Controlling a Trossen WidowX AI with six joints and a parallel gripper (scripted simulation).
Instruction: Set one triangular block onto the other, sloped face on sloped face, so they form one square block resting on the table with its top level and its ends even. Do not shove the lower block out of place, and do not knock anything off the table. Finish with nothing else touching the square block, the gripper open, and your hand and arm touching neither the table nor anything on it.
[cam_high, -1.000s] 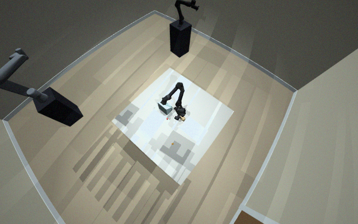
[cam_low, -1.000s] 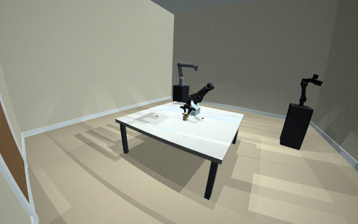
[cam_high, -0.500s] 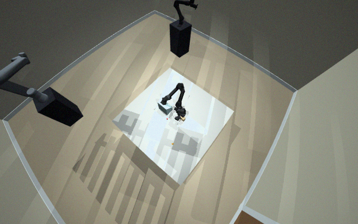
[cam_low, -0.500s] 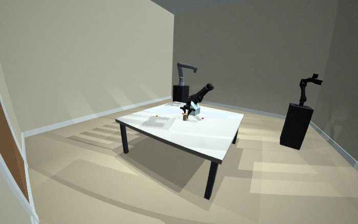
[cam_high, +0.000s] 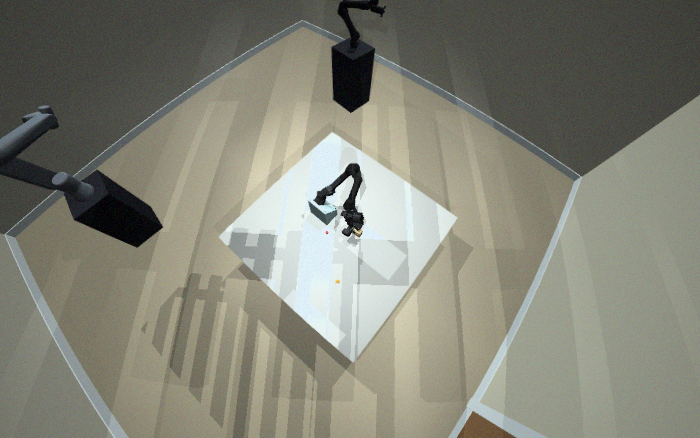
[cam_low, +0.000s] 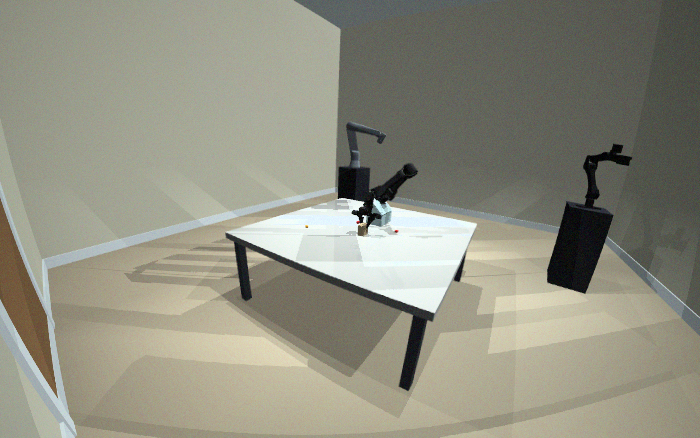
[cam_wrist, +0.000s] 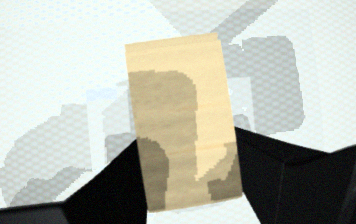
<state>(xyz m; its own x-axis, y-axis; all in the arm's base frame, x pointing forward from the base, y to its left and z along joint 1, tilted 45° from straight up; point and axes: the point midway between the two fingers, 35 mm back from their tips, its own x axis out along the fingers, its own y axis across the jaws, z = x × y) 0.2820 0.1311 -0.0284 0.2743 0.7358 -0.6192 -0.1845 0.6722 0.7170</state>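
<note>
Right now my gripper tip is 10 mm past the tan block and 10 mm below it. Round my gripper tip: red cube: 140 mm behind, 160 mm to the right, 30 mm below; then orange cube: 170 mm ahead, 340 mm to the right, 30 mm below.
</note>
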